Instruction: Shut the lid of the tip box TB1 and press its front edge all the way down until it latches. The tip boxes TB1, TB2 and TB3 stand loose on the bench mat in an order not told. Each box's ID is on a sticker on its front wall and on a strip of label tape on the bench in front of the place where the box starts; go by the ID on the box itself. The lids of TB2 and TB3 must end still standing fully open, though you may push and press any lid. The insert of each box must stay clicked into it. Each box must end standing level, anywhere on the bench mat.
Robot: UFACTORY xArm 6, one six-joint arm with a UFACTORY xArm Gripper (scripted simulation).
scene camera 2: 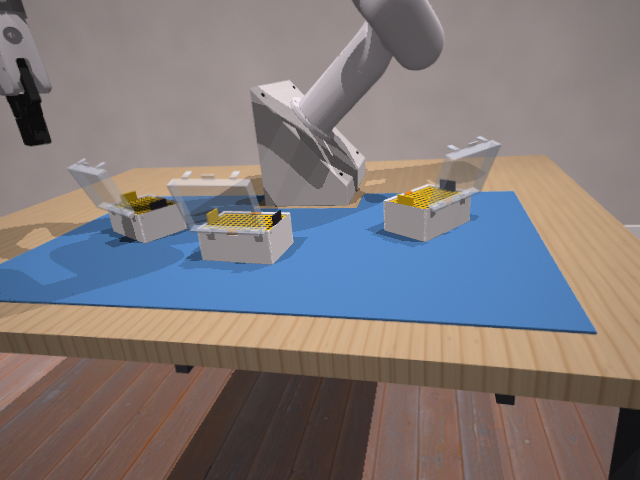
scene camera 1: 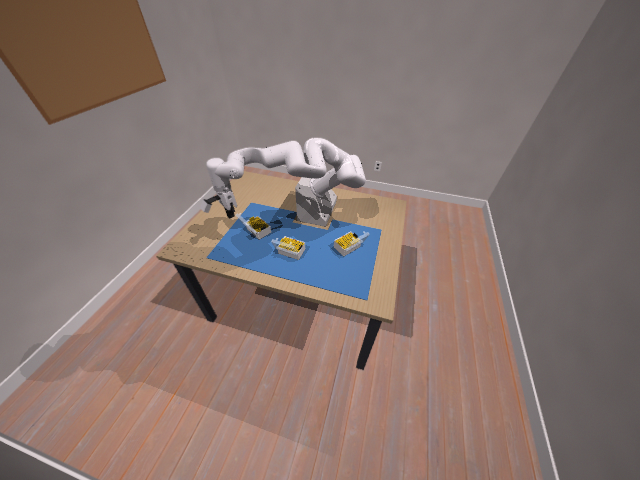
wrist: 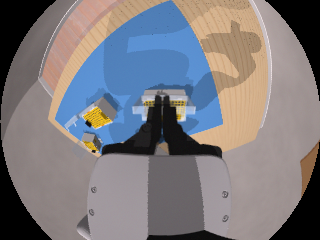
same spot on blue bench mat: (scene camera 2: 495,271) = (scene camera 1: 356,274)
